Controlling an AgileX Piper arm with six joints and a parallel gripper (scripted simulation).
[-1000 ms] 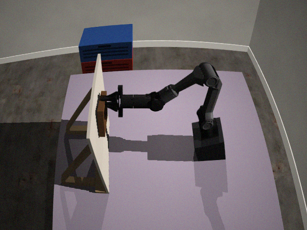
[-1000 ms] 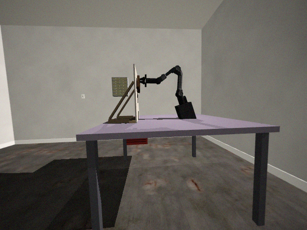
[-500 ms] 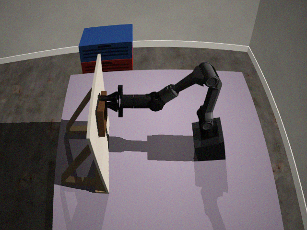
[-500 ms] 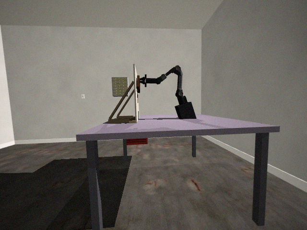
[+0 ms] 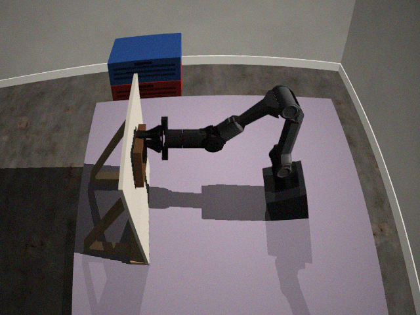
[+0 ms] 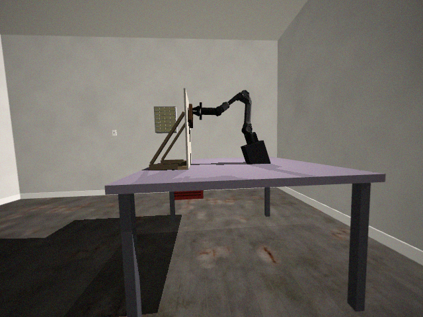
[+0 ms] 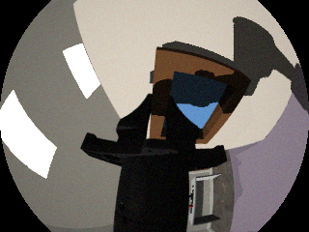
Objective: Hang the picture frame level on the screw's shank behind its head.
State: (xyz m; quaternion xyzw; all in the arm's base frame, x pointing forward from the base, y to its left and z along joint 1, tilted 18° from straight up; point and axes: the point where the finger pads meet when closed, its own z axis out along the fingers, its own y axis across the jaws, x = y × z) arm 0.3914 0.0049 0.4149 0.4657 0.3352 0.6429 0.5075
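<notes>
Right now the brown picture frame is 50 mm below my hand, 20 mm to the left of it and 10 mm ahead of it. Round my hand: cream board 170 mm below, 30 mm ahead, 20 mm to the left.
</notes>
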